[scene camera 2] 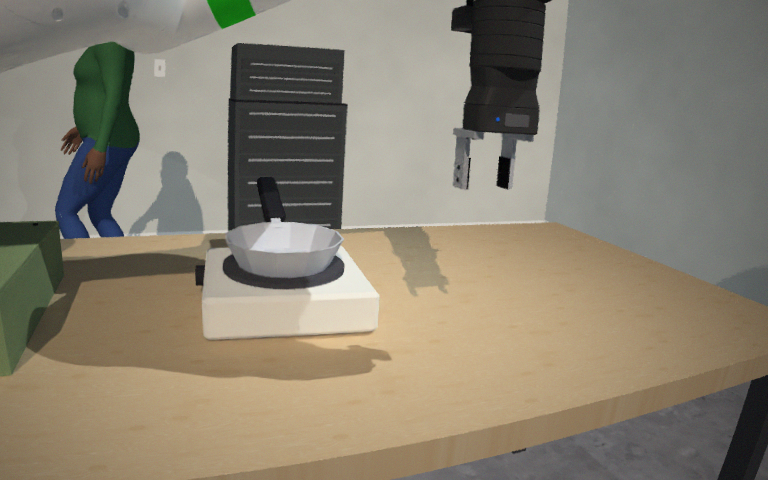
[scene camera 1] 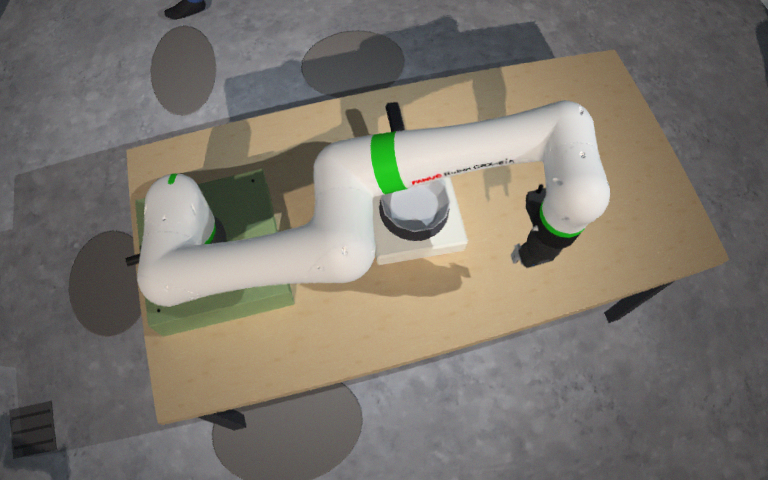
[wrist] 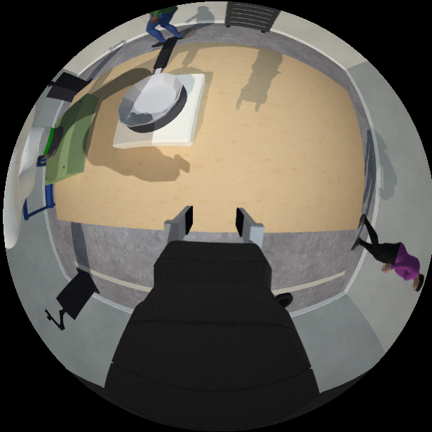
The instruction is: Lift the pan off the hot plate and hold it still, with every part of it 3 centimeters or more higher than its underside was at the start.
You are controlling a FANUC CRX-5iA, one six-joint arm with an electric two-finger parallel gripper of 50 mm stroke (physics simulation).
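Frame: origin at the arm's base, x ahead, y left, z up, level; centimetres.
Where they show: gripper, fingertip midpoint: [scene camera 2: 482,187] [scene camera 1: 524,256].
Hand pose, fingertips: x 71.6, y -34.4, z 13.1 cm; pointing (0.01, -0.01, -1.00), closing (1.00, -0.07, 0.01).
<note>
Things, the pixels of their top centre, and the offset from my fingertips. Level surfaces: height alone.
- white hot plate, top centre: [scene camera 2: 278,262] [scene camera 1: 411,207] dz -16.2, dx -16.3, dy +26.9 cm
- wooden table, surface height: dz -23.5 cm
- black knob, top centre: [scene camera 2: 200,265] dz -18.4, dx -27.3, dy +34.7 cm
The light grey pan [scene camera 1: 415,206] [scene camera 2: 283,254] [wrist: 159,97] sits upright on the dark round burner of the white hot plate [scene camera 1: 396,249] [scene camera 2: 288,316] [wrist: 187,125]. Its black handle [scene camera 1: 394,117] [scene camera 2: 270,198] [wrist: 166,54] slants up and away toward the table's back edge. In scene camera 1 the arm hides the handle's root and part of the rim. My gripper [scene camera 2: 483,181] [wrist: 214,215] is open and empty, fingers pointing down. It hangs well above the table, right of the hot plate and apart from the pan. In scene camera 1 the gripper is partly hidden.
The wooden table [scene camera 1: 339,350] [scene camera 2: 509,339] [wrist: 300,150] bears a green base block [scene camera 1: 254,300] [scene camera 2: 28,283] [wrist: 75,145] left of the hot plate. My white forearm [scene camera 1: 470,147] passes across the pan in scene camera 1. A black knob [scene camera 2: 199,275] sticks out at the hot plate's left side.
</note>
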